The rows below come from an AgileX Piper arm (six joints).
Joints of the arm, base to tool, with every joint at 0 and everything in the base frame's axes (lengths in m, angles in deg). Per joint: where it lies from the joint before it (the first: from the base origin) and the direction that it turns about. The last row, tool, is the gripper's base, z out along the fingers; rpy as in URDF.
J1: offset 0 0 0.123 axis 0 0 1
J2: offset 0 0 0 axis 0 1 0
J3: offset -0.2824 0 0.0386 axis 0 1 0
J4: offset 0.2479 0 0.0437 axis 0.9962 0 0.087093
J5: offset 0 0 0 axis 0 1 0
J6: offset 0.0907 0 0.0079 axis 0.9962 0 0.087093
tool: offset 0 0 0 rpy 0 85.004 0
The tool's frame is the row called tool.
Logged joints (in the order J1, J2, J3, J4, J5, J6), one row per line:
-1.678, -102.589, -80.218, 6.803, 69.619, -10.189
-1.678, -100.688, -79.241, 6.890, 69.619, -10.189
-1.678, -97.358, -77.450, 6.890, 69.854, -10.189
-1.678, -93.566, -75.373, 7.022, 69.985, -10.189
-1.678, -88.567, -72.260, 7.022, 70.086, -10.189
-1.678, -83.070, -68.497, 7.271, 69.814, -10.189
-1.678, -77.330, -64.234, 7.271, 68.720, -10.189
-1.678, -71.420, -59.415, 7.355, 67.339, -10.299
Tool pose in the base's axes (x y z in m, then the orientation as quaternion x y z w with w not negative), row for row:
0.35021, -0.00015, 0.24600, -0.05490, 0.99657, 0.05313, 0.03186
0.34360, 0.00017, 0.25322, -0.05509, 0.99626, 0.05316, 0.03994
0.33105, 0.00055, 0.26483, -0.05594, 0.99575, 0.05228, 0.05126
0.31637, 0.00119, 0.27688, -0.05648, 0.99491, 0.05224, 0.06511
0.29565, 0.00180, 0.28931, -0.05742, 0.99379, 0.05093, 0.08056
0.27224, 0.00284, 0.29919, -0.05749, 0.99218, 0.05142, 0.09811
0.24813, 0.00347, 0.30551, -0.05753, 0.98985, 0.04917, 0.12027
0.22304, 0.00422, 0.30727, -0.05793, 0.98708, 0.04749, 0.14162
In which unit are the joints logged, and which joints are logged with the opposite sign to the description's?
The joints are logged in degrees. Opposite sign: J2.
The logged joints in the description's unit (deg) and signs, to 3 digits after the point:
-1.678, 102.589, -80.218, 6.803, 69.619, -10.189
-1.678, 100.688, -79.241, 6.890, 69.619, -10.189
-1.678, 97.358, -77.450, 6.890, 69.854, -10.189
-1.678, 93.566, -75.373, 7.022, 69.985, -10.189
-1.678, 88.567, -72.260, 7.022, 70.086, -10.189
-1.678, 83.070, -68.497, 7.271, 69.814, -10.189
-1.678, 77.330, -64.234, 7.271, 68.720, -10.189
-1.678, 71.420, -59.415, 7.355, 67.339, -10.299

